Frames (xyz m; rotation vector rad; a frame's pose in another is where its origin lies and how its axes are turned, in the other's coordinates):
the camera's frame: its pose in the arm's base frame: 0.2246 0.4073 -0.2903 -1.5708 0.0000 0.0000
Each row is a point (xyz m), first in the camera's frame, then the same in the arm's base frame.
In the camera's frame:
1: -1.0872 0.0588 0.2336
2: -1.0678 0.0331 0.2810
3: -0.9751 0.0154 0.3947
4: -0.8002 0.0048 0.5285
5: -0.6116 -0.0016 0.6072
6: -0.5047 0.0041 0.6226
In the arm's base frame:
1: -0.8626 0.6409 -0.3491
2: -0.8432 0.6883 -0.3234
3: -0.7505 0.8020 -0.3057
4: -0.5756 0.9358 -0.2951
5: -0.3870 1.0145 -0.2887
6: -0.2801 1.0299 -0.2944

